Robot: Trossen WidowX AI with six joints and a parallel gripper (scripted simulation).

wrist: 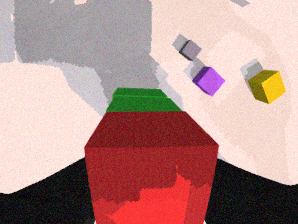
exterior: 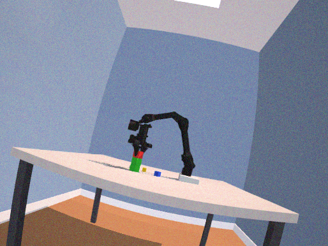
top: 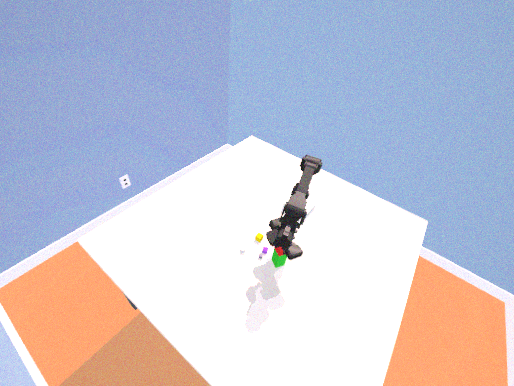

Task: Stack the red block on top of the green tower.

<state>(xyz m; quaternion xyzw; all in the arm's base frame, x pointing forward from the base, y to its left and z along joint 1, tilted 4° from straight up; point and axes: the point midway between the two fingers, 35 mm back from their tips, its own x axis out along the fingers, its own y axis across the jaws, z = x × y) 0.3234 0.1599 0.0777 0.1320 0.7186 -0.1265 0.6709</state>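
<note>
My gripper tip is now 1 cm below the red block.
</note>
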